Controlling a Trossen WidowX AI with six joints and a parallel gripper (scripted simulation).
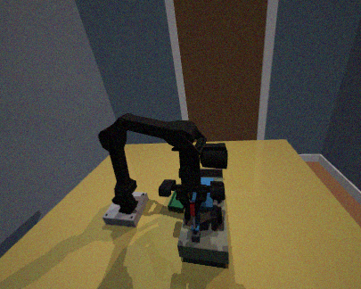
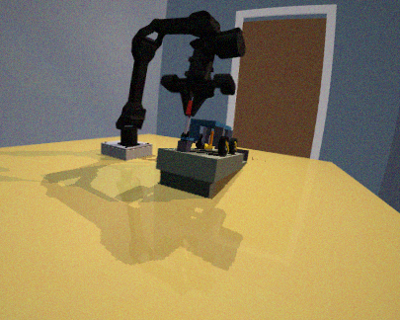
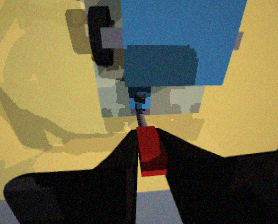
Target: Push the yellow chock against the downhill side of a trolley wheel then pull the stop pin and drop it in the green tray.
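The green tray is 12 cm behind my gripper tip, 19 cm to the left of it and 18 cm below it. Round my gripper tip: grey ramp 1 cm ahead, 11 cm to the left, 12 cm below; red-headed stop pin right at my gripper tip; blue trolley 1 cm ahead, 11 cm to the left, 6 cm below.
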